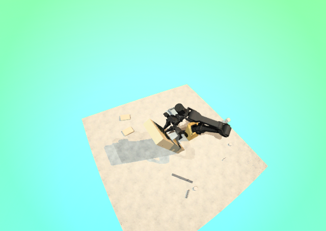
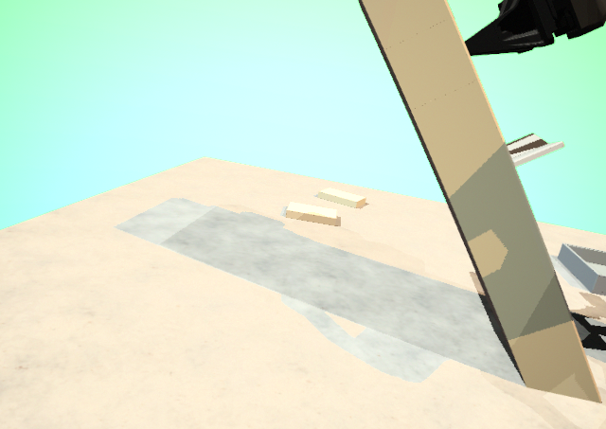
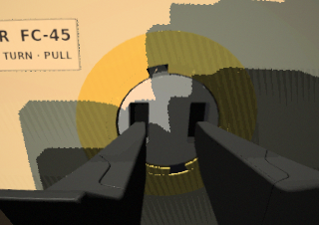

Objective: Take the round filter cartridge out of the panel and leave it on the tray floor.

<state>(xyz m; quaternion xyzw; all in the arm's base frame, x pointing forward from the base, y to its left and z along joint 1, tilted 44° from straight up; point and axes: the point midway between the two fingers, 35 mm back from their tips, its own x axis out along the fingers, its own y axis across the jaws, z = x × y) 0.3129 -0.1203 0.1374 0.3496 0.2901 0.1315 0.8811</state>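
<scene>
Now: the round filter cartridge 20 mm below my gripper tip and 20 mm ahead of it. The rest, counted from my gripper tip: grey tray: 380 mm behind, 290 mm to the right, 280 mm below.
</scene>
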